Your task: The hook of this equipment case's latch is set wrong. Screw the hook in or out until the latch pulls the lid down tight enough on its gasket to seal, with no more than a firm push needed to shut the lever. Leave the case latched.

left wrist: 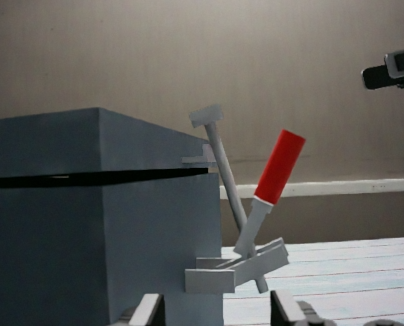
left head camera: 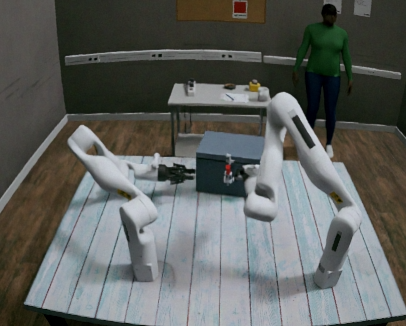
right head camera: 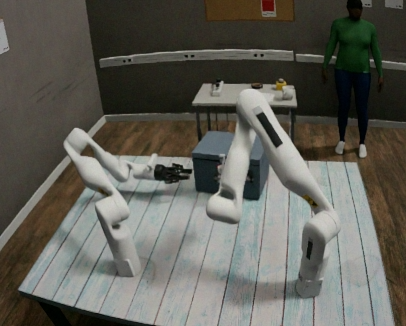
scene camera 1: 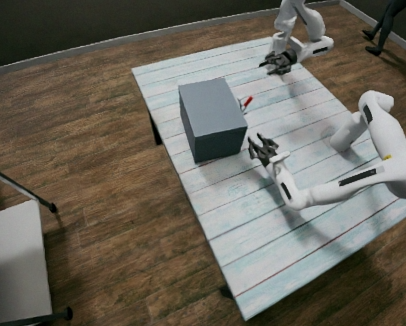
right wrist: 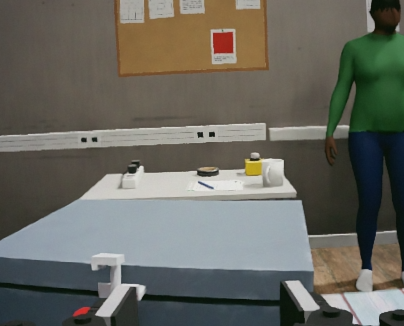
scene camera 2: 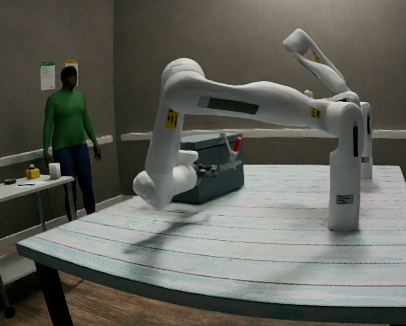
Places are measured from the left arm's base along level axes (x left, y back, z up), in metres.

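Pixels of known places: left gripper, between the fingertips: [left wrist: 217, 316] [left head camera: 195, 174] [right head camera: 191, 174] [scene camera 1: 252, 135] [scene camera 2: 209, 167]; right gripper, between the fingertips: [left wrist: 374, 74] [scene camera 1: 262, 69] [right wrist: 208, 308]; left arm's base, origin of its link: [left head camera: 146, 272] [right head camera: 129, 268] [scene camera 1: 338, 144] [scene camera 2: 343, 225]; right arm's base, origin of its link: [left head camera: 325, 278] [right head camera: 308, 287] [scene camera 1: 270, 66] [scene camera 2: 362, 177].
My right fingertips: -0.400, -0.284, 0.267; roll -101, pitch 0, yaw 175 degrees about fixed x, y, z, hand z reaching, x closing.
For each thing: its top centre in the pictures, then the offset to it from my right fingertips, as dx, dy, dz. "spot": a spot on its surface instead. Level surfaces: height alone.
- grey hook rod, centre of its top: [left wrist: 231, 104] [right wrist: 98, 260] +0.071, -0.145, -0.038
- lid's catch, a spot on its surface: [left wrist: 200, 159] spot: +0.076, -0.168, -0.075
- red lever, centre of its top: [left wrist: 277, 129] [scene camera 2: 236, 137] [left head camera: 228, 164] [scene camera 1: 249, 97] +0.073, -0.113, -0.056
- plank table, height of its surface: dz -0.267
The blue-grey equipment case [left head camera: 210, 172] [scene camera 1: 212, 112] [scene camera 2: 215, 175] [left wrist: 50, 240] [right wrist: 200, 230] has its lid down, with a dark gap along the seam. On its front, the grey hook rod [left wrist: 227, 175] [right wrist: 116, 272] leans upward, its T-shaped head [left wrist: 206, 115] above and apart from the lid's catch [left wrist: 200, 159]. The red lever [left head camera: 228, 170] [scene camera 1: 248, 101] [scene camera 2: 237, 145] [left wrist: 280, 167] is tilted up and outward, unlatched. My left gripper [left head camera: 193, 174] [right head camera: 190, 173] [scene camera 1: 257, 141] [left wrist: 217, 307] is open and empty beside the case's front corner. My right gripper [scene camera 1: 264, 69] [right wrist: 208, 308] is open and empty, out in front of the case.
The case stands near the back of the plank table [left head camera: 170, 300] [scene camera 1: 225, 250]. My right arm [left head camera: 265, 165] crosses before the case in the head views. A side table [left head camera: 205, 100] with small items stands behind it. A person in green [left head camera: 327, 50] stands at the back right.
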